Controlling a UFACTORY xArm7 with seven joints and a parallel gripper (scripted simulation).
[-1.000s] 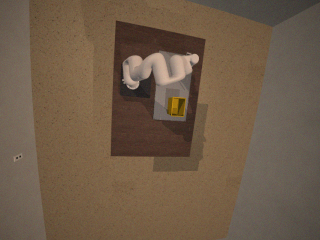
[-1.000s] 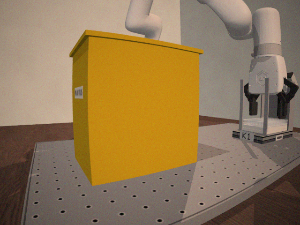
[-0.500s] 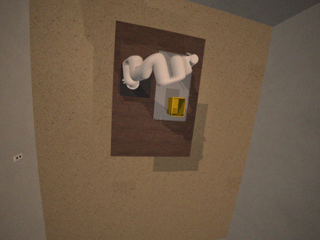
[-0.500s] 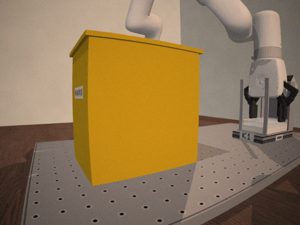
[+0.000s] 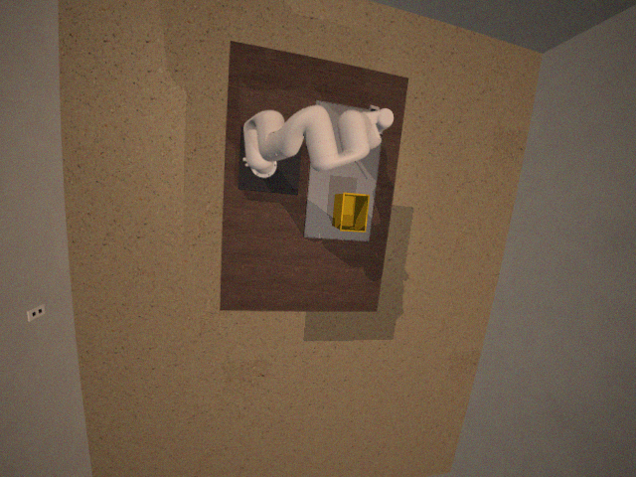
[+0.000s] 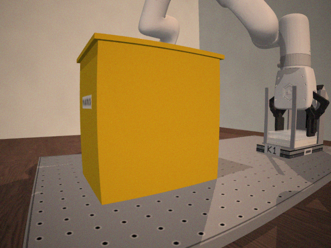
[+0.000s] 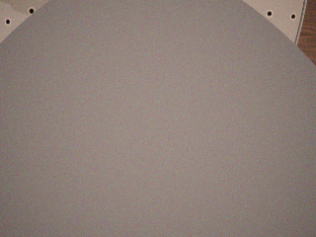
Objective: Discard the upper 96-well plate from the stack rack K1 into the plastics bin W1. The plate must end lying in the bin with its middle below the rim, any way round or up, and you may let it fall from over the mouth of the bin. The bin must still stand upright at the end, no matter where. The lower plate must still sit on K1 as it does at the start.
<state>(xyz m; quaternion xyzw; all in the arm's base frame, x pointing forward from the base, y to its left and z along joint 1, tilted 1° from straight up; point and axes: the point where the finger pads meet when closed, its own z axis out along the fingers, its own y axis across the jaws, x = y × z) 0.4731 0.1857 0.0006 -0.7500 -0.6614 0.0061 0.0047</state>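
My gripper is now 10 mm above the 96-well plate. From my hand the other things lie so: yellow plastics bin W1: 40 mm behind, 390 mm to the right, 40 mm above; black slot: 10 mm ahead, 60 mm to the left, 40 mm above.
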